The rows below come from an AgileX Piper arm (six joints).
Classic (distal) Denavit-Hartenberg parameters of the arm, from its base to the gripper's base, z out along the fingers. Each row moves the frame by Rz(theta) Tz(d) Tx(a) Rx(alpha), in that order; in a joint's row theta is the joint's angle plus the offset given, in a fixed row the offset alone. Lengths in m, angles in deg.
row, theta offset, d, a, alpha
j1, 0, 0.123, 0, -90
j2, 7.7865, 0, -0.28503, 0
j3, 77.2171, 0, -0.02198, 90
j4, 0, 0.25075, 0, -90
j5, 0, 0, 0, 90
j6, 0, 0.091, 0, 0
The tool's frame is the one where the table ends.
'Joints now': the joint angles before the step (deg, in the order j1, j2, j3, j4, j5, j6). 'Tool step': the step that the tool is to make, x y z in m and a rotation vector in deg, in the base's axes. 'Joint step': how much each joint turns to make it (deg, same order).
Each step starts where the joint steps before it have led.
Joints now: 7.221, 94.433, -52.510, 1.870, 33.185, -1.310
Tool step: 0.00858, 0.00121, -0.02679, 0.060, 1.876, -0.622
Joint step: 0.000, 5.146, 0.195, 0.352, -3.495, 0.319
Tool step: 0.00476, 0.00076, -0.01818, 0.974, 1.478, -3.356
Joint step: 0.001, 3.486, 0.000, 0.367, -2.208, 3.182
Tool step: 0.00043, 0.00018, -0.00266, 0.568, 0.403, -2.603
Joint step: 0.073, 0.495, 0.001, -0.370, -0.227, 3.065
